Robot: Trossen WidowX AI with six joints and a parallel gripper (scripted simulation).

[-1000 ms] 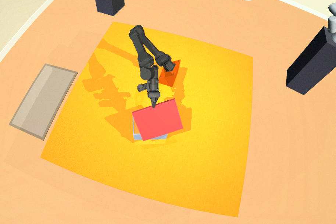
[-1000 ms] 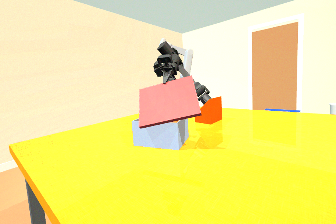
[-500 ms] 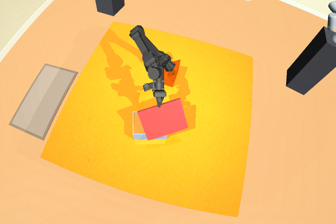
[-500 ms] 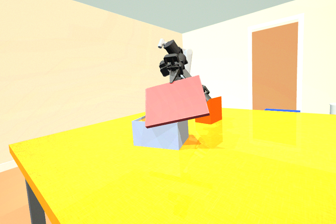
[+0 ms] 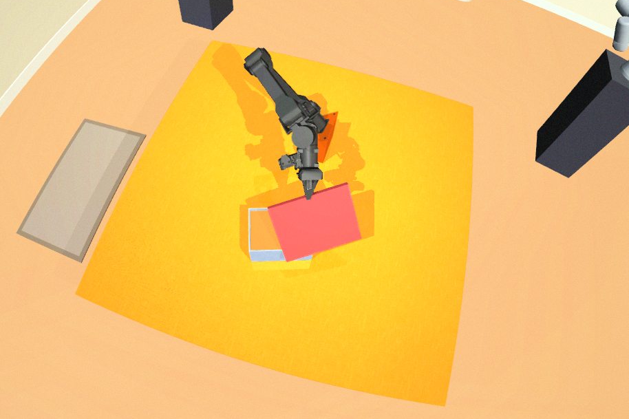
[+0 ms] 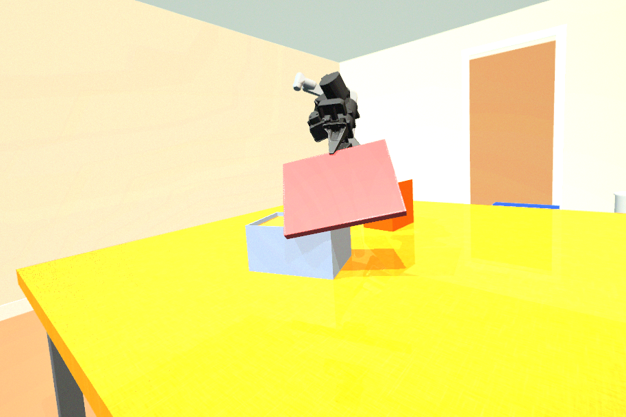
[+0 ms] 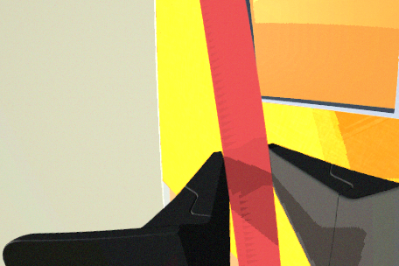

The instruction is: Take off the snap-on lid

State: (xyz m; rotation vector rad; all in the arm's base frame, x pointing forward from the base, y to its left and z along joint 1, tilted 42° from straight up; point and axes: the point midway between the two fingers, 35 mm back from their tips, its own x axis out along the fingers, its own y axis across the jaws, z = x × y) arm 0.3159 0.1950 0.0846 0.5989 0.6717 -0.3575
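The red lid is 6 cm below my gripper tip, 5 cm to the left of it and 3 cm ahead of it. Also, from my gripper tip: pale blue storage box 19 cm below, 7 cm ahead, 5 cm to the right.
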